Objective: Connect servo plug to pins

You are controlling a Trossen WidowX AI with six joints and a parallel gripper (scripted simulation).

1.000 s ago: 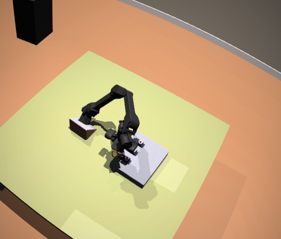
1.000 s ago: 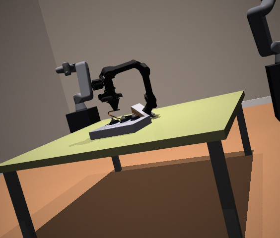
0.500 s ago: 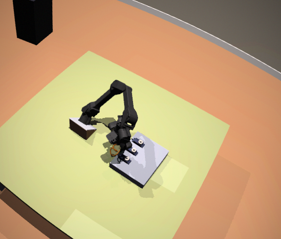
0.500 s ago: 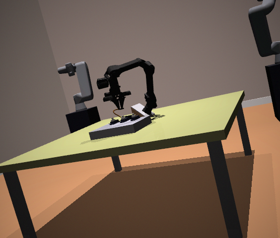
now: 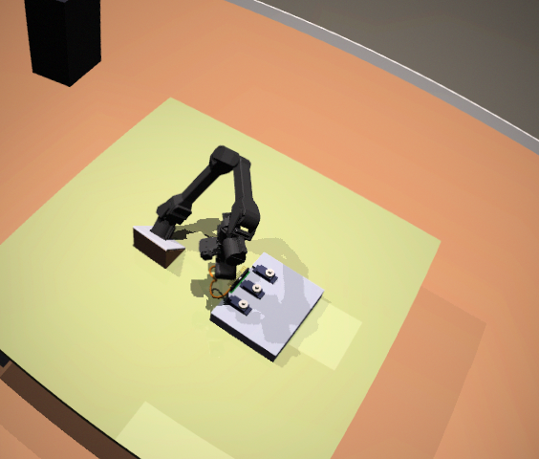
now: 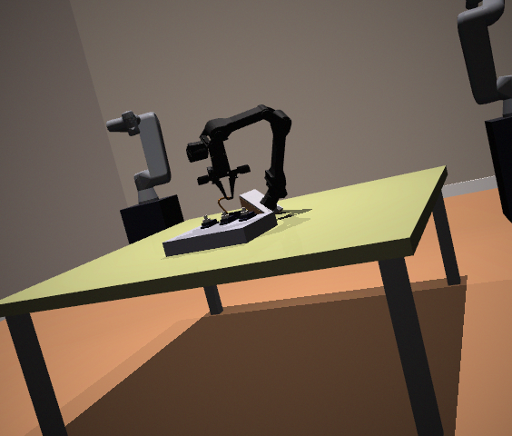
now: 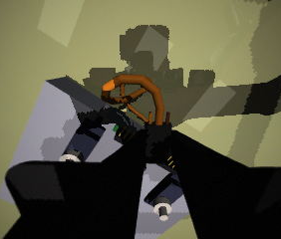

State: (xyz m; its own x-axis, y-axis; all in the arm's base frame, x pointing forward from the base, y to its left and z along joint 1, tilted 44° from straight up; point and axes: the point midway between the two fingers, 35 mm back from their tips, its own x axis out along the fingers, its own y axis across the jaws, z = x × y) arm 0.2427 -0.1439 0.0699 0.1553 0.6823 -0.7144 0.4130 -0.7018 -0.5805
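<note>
My gripper tip is 5 cm short of the coloured band, 4 cm above it and 1 cm to the right of it. The rest, counted from my gripper tip: grey holder (21 cm ahead, 9 cm below, 1 cm to the right); red dot (5 cm ahead, 4 cm below, 1 cm to the left); servo (10 cm ahead, 7 cm below, 1 cm to the left).
</note>
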